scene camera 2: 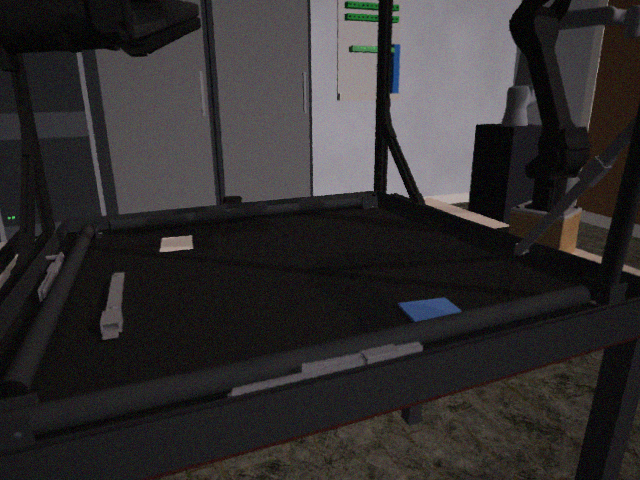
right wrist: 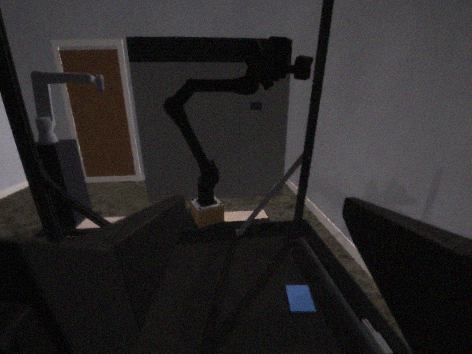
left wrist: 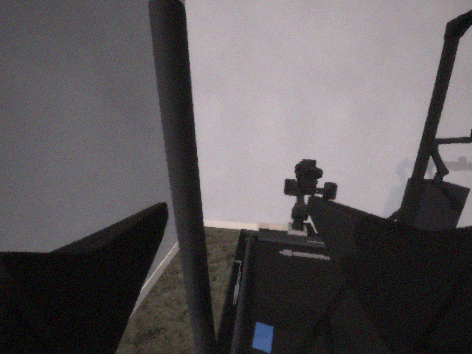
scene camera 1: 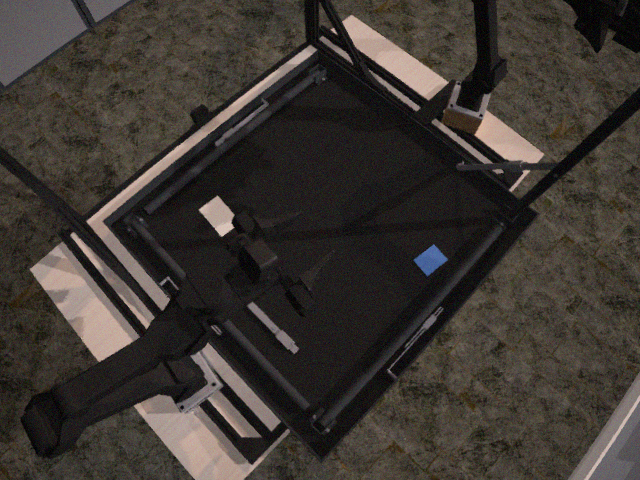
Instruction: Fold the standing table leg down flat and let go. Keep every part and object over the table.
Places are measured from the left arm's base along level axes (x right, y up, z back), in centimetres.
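Pixels of known places: left gripper, fingertip midpoint: (right wrist: 297, 57) (left wrist: 238, 205) (scene camera 1: 624, 65); right gripper, fingertip midpoint: (scene camera 2: 199, 16) (right wrist: 263, 204) (left wrist: 312, 195) (scene camera 1: 317, 231); left arm's base, link origin: (scene camera 2: 546, 207) (right wrist: 206, 202) (scene camera 1: 469, 99); right arm's base, link origin: (left wrist: 297, 227) (scene camera 1: 188, 379).
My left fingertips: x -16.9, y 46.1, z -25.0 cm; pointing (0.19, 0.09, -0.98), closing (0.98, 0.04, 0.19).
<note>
Ahead of a thing's pixels: the offset from my left fingertips to its top centre. "spot": to the spot under its first point.
The standing leg (scene camera 1: 584, 148) (scene camera 2: 622, 206) (left wrist: 181, 150) (right wrist: 314, 110) rises about upright from the right corner of the dark table in scene camera 1. Its grey brace {spot: dy -41.9, dx +8.9, dz +3.1 cm} (scene camera 1: 485, 166) (scene camera 2: 581, 180) (right wrist: 272, 197) slants up to it, unfolded. My left gripper (scene camera 1: 616, 45) (left wrist: 238, 205) is open and empty. In the left wrist view the leg shows between its fingers, nearer the left finger; whether it lies between them in depth I cannot tell. My right gripper (scene camera 1: 316, 232) (right wrist: 263, 204) is open and empty, above the left part of the table.
Three other legs lie folded along the rim, one at the front right (scene camera 1: 418, 320). A blue card {dy -50.1, dx +13.6, dz -21.1 cm} (scene camera 1: 430, 259) (scene camera 2: 429, 308) (left wrist: 263, 337) (right wrist: 300, 298), a white card {spot: dy -52.0, dx +66.4, dz -28.8 cm} (scene camera 1: 217, 214) (scene camera 2: 176, 243) and a grey bar {dy -49.4, dx +45.4, dz -48.0 cm} (scene camera 1: 271, 328) (scene camera 2: 113, 304) lie on the table. A dark post (scene camera 1: 311, 23) (scene camera 2: 382, 103) stands at the back corner.
</note>
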